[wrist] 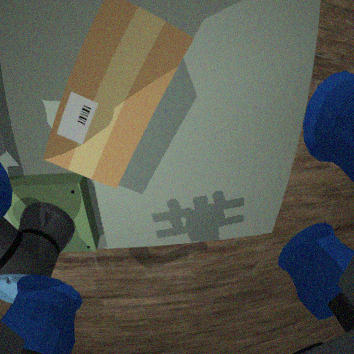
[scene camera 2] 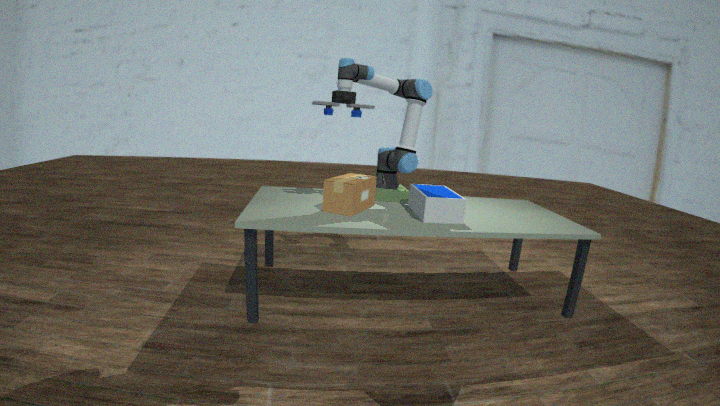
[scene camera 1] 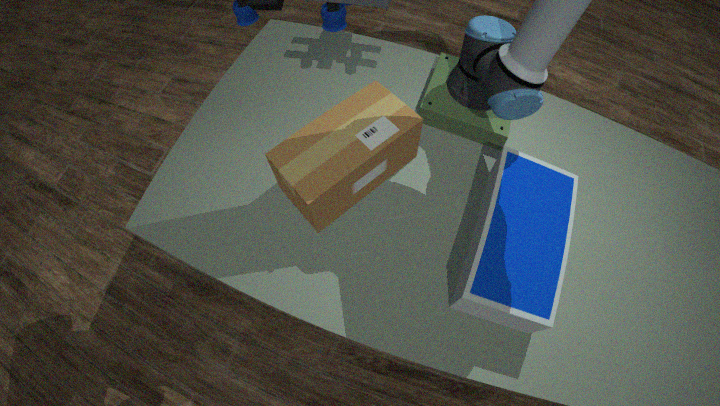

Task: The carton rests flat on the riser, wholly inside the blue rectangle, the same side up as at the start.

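The brown carton lies flat on the table, turned at an angle, with its tape strip and barcode label on top. It is apart from the riser, a light grey box whose top bears the blue rectangle. Nothing rests on the blue rectangle. My gripper is open: its blue cups hold nothing and hang high above the table, well above the carton's height. In the scene camera 1 view it is partly cut off at the top edge. The riser's top does not show in the wrist view.
The arm's base stands on a green plate at the back of the table, behind and between carton and riser. The arm's lower link rises above it. Arm shadows fall across the carton, table and part of the riser.
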